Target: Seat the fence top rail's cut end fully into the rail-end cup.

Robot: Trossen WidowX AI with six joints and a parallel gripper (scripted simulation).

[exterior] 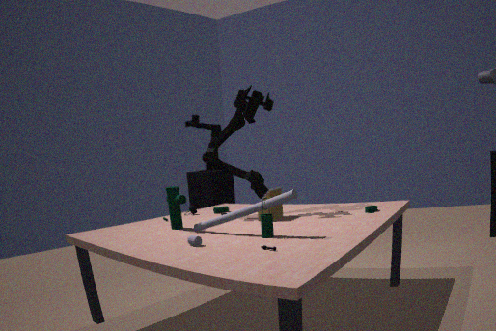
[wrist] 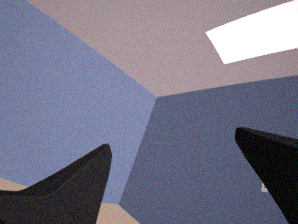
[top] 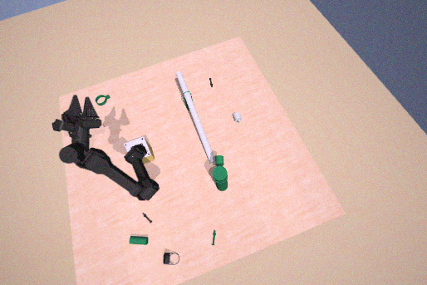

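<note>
Now: the green rail-end cup 500 mm below my gripper tip, 400 mm ahead of it and 220 mm to the right of it. The rest, counted from my gripper tip: green block: 630 mm below, 400 mm to the right, 90 mm behind; then green bolt: 640 mm below, 520 mm to the right, 250 mm ahead.
</note>
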